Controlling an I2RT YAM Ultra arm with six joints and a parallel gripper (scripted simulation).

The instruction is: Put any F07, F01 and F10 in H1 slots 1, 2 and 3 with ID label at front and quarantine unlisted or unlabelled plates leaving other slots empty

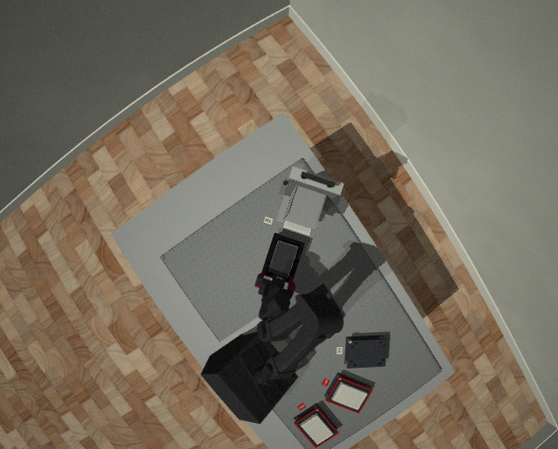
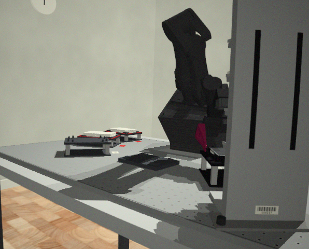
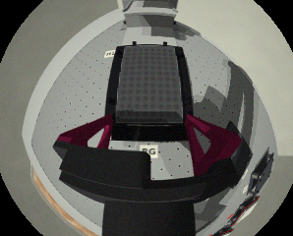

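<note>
Now: the dark 96-well plate 40 mm ahead of my hand and 40 mm to the left of it. Round my hand: N6 deck label (120 mm ahead, 310 mm to the right, 70 mm below); then H1 deck label (50 mm ahead, 200 mm to the left, 70 mm below); then grey hotel back wall (210 mm ahead, 230 mm to the left, 130 mm above).
</note>
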